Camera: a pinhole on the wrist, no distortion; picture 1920 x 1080 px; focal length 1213.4 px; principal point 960.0 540.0 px. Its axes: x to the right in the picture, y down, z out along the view. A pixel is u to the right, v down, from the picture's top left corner.
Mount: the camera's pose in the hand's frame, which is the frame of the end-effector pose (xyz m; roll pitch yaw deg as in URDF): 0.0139 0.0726 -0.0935 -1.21 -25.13 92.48
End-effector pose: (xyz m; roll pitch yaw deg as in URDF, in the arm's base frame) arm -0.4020 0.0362 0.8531 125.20 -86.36 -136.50
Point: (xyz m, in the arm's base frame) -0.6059 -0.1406 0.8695
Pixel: 450.8 489.5
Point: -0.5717 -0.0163 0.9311
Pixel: 805.8 230.5
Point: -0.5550 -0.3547 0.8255
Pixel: outside the picture
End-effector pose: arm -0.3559 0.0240 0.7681 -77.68 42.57 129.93
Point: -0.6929 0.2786 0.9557
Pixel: 126.5 125.5
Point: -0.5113 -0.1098 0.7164
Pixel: 1579.9 421.6
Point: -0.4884 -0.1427 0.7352
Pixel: 1662.1 622.2
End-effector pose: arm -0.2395 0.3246 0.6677 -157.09 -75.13 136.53
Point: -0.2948 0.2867 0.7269
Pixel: 418.5 208.5
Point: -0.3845 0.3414 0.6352
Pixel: 989.0 606.7
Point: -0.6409 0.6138 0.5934
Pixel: 1683.5 409.8
